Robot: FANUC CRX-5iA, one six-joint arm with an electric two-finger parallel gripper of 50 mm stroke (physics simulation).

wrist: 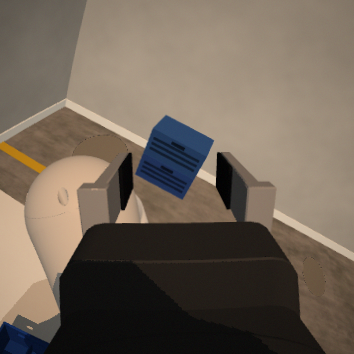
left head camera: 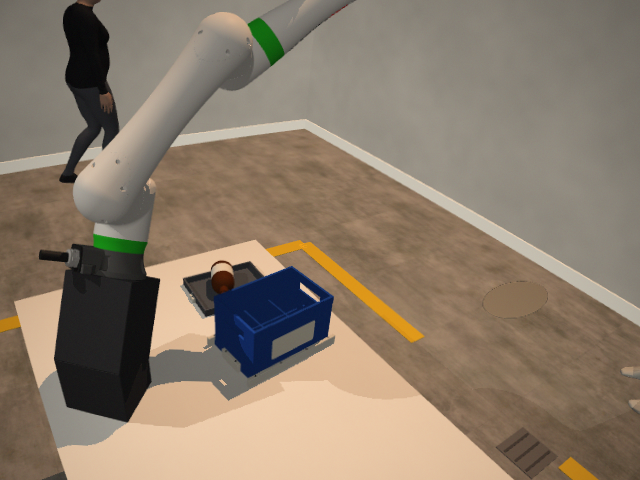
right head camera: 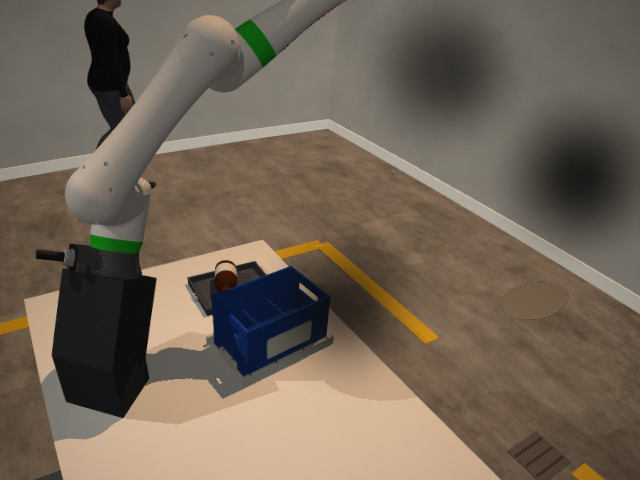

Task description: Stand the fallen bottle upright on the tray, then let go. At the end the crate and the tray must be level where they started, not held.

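Pixels of known places: gripper, between the fingertips: [wrist: 174,169]; arm's base, origin of its link: [left head camera: 115,274] [right head camera: 111,273].
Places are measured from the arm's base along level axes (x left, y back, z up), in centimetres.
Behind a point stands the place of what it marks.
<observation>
The brown bottle [left head camera: 222,279] @[x 16.2, y -36.8, z -23.2 cm] [right head camera: 225,276] @[x 16.9, y -37.4, z -22.8 cm] with a white label band lies on its side on the dark tray [left head camera: 199,303] @[x 13.9, y -27.7, z -28.0 cm] [right head camera: 201,301] @[x 14.3, y -27.9, z -27.9 cm], its neck end toward the crate. The blue crate [left head camera: 263,351] @[x -21.1, y -30.3, z -20.7 cm] [right head camera: 254,348] @[x -21.3, y -29.1, z -19.2 cm] stands level in front of the tray and hides part of it; a corner of the crate also shows at the lower left of the wrist view [wrist: 19,341] @[x -16.6, y -27.1, z -26.0 cm]. My gripper [wrist: 174,169] @[x 4.2, y -32.3, z 68.4 cm] is open and empty in the wrist view, raised far from the bottle and facing the room. It is out of frame in both head views.
The arm's dark base [left head camera: 98,341] @[x -12.3, y 8.6, z -8.3 cm] [right head camera: 95,335] @[x -12.4, y 7.8, z -7.5 cm] stands on the pale table [left head camera: 310,434] @[x -43.6, y -30.8, z -30.3 cm] [right head camera: 310,434] @[x -44.7, y -32.7, z -30.4 cm], left of crate and tray. A person [left head camera: 87,51] [right head camera: 107,51] is behind the arm. A blue cabinet [wrist: 175,157] stands by the wall. Dark blurs cover part of the right head view.
</observation>
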